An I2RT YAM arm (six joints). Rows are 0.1 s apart.
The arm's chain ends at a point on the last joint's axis. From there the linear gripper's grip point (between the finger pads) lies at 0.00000 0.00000 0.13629 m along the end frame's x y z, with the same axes.
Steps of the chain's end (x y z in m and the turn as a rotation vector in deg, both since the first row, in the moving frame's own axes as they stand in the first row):
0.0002, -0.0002, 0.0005, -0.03, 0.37, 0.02
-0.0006, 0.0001, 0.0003, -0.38, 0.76, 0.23
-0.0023, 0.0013, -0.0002, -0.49, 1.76, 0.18
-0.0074, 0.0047, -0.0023, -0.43, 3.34, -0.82
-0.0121, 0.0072, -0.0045, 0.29, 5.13, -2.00
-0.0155, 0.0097, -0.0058, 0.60, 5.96, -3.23
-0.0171, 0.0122, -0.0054, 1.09, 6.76, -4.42
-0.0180, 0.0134, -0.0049, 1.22, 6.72, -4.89
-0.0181, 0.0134, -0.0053, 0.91, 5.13, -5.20
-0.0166, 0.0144, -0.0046, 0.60, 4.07, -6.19
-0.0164, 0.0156, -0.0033, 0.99, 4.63, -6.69
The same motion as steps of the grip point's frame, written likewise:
0.0011, -0.0001, 0.0005, -0.03, 0.37, 0.02
0.0012, 0.0010, 0.0003, -0.38, 0.76, 0.23
0.0019, 0.0025, -0.0003, -0.49, 1.76, 0.18
0.0005, 0.0057, -0.0025, -0.43, 3.34, -0.82
0.0001, 0.0063, -0.0050, 0.29, 5.13, -2.00
-0.0014, 0.0079, -0.0065, 0.60, 5.96, -3.23
-0.0012, 0.0090, -0.0064, 1.09, 6.76, -4.42
-0.0022, 0.0098, -0.0059, 1.22, 6.72, -4.89
-0.0060, 0.0107, -0.0059, 0.91, 5.13, -5.20
-0.0070, 0.0125, -0.0050, 0.60, 4.07, -6.19
-0.0056, 0.0126, -0.0038, 0.99, 4.63, -6.69

